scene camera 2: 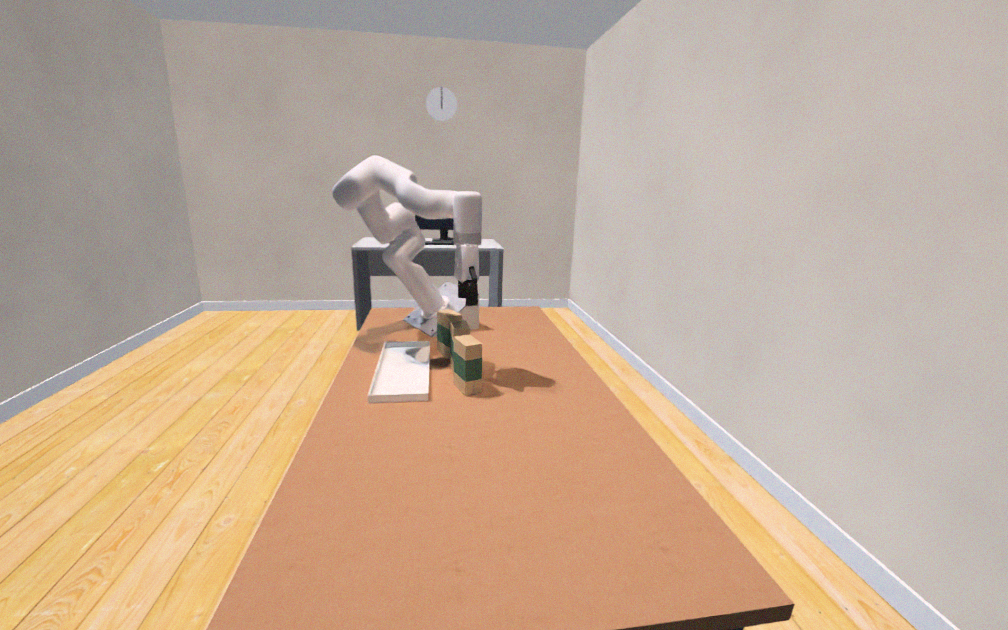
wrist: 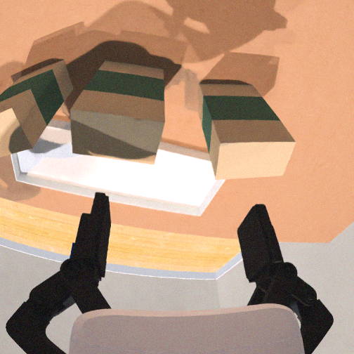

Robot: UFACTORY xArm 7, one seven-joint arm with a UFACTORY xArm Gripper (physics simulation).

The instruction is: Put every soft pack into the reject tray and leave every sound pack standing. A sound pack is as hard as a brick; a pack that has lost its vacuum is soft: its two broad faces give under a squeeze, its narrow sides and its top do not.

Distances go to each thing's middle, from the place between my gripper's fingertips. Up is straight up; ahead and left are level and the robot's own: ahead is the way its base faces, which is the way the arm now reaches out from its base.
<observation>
Right now my hand is 210 mm above the white reject tray [scene camera 2: 402, 375], 190 mm to the left of it and 30 mm past it.
</observation>
